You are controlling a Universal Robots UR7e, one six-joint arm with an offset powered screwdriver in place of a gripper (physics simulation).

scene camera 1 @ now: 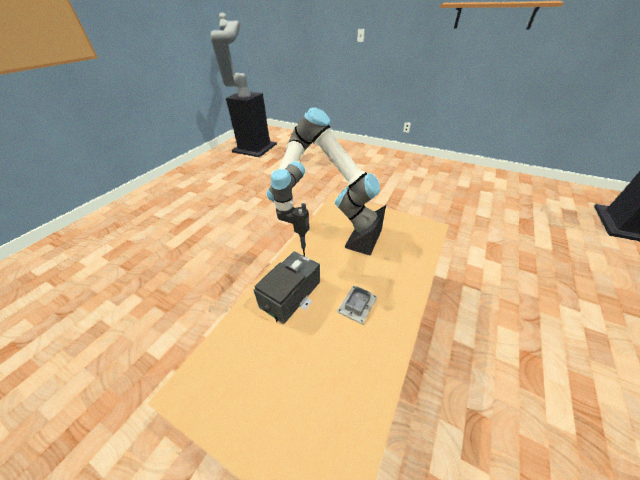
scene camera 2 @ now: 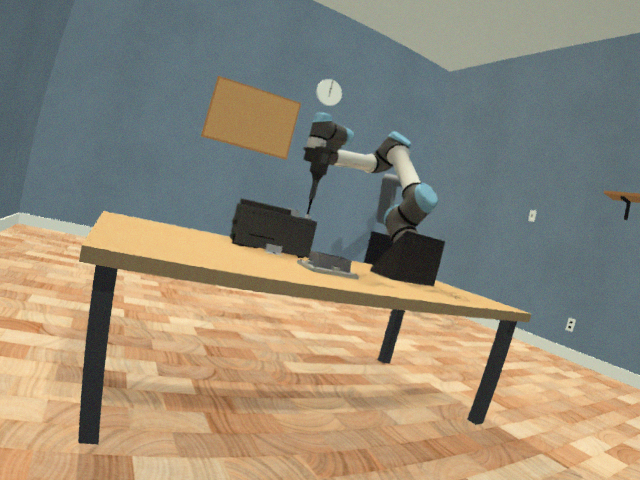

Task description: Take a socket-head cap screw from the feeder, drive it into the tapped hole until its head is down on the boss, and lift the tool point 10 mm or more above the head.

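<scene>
The black screw feeder [scene camera 1: 281,285] [scene camera 2: 273,227] stands on the table, with a light metal part on its top near the end toward the robot base. My screwdriver [scene camera 1: 303,255] [scene camera 2: 308,213] points down, its tip at or just above that end of the feeder's top. Whether the tip touches, and whether a screw is on it, is too small to tell. The grey housing with the boss [scene camera 1: 357,303] [scene camera 2: 329,262] lies flat on the table, apart from the feeder. Its tapped hole cannot be made out. The tool has no fingers to show open or shut.
The table [scene camera 1: 310,392] [scene camera 2: 206,258] bears the feeder, the housing and the black wedge-shaped robot base [scene camera 1: 368,238] [scene camera 2: 410,259]. A small light plate [scene camera 1: 306,303] [scene camera 2: 273,249] sits at the feeder's side facing the housing. A grey arm on a black pedestal [scene camera 1: 249,124] stands far behind on the floor.
</scene>
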